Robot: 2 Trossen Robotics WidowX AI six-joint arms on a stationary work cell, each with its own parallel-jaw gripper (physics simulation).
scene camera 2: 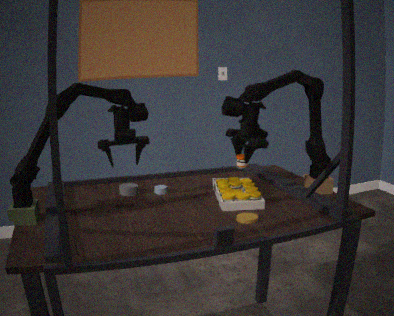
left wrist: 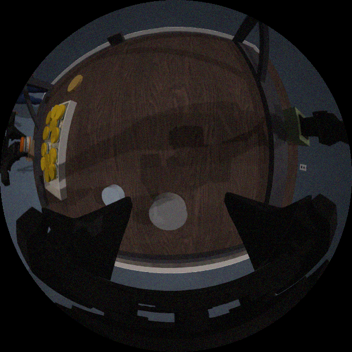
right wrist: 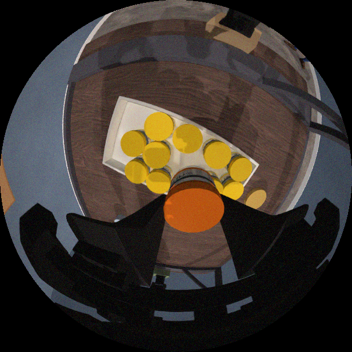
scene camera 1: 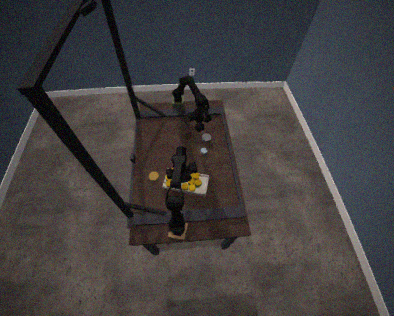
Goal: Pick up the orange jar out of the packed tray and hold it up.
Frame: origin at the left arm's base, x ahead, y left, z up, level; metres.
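Where they show: left gripper, fingertip midpoint: (scene camera 2: 124,166); right gripper, fingertip midpoint: (scene camera 2: 242,161); left arm's base at its link origin: (scene camera 2: 23,204) (scene camera 1: 178,99); right arm's base at its link origin: (scene camera 1: 178,229).
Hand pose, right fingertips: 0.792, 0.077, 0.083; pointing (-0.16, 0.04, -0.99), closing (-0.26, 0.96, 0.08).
Things, the pixels of their top centre, and the offset from my right fingertips, as dx, dy, dz.
- orange jar at its top centre: (scene camera 2: 242,155) +0.002, -0.001, +0.022
- white tray at its top centre: (scene camera 2: 236,188) (scene camera 1: 186,180) -0.010, +0.022, -0.108
- grey disc-shaped object at its top centre: (scene camera 2: 128,185) (scene camera 1: 206,137) -0.399, +0.170, -0.111
- flat yellow-orange disc at its top centre: (scene camera 2: 247,216) (scene camera 1: 153,175) -0.055, -0.212, -0.129
The orange jar (scene camera 2: 241,161) (right wrist: 194,209) (left wrist: 24,144) has an orange lid and a pale label band. My right gripper (scene camera 2: 242,156) (right wrist: 191,198) is shut on it and holds it upright in the air, well above the tray. The white tray (scene camera 2: 243,205) (right wrist: 114,131) (left wrist: 64,150) (scene camera 1: 200,191) stands on the table below, with several yellow-lidded jars (right wrist: 187,138) (scene camera 2: 240,192) (left wrist: 55,135) in it. My left gripper (scene camera 2: 125,161) (left wrist: 178,200) is open and empty, high above the table. In scene camera 1 the right arm hides part of the tray, and the orange jar does not show there.
A grey disc-shaped object (scene camera 2: 128,189) (left wrist: 168,211) (scene camera 1: 206,137) and a smaller pale blue one (scene camera 2: 160,190) (left wrist: 113,195) (scene camera 1: 203,150) stand on the table near the left gripper. A flat yellow-orange disc (scene camera 2: 247,218) (scene camera 1: 153,176) (left wrist: 75,83) lies beside the tray. Dark frame posts (scene camera 2: 348,110) rise at the table's edges.
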